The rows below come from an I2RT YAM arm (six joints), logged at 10 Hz.
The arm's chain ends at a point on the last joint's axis. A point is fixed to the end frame.
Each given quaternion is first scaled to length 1.
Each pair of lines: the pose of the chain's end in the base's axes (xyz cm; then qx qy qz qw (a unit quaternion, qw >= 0)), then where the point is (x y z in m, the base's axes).
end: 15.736 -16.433 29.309 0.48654 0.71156 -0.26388 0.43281
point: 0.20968 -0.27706 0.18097
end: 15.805 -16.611 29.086 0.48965 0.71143 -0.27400 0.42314
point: 0.20582 -0.28003 0.17791
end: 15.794 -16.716 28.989 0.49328 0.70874 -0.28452 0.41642
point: 0.20161 -0.28277 0.17701
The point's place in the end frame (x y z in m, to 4 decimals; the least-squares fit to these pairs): 0.0376 -0.0006 0.1631
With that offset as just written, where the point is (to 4 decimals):
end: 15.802 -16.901 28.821 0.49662 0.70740 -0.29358 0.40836
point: 0.1976 -0.2857 0.1749
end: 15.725 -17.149 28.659 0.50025 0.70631 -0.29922 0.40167
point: 0.1938 -0.2886 0.1727
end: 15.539 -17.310 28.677 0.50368 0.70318 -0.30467 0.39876
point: 0.1897 -0.2912 0.1732
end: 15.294 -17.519 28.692 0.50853 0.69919 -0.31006 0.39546
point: 0.1847 -0.2942 0.1736
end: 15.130 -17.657 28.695 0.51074 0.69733 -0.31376 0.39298
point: 0.1815 -0.2961 0.1737
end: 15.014 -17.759 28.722 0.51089 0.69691 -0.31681 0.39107
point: 0.1792 -0.2975 0.1741
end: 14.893 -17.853 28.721 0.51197 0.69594 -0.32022 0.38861
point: 0.1766 -0.2989 0.1742
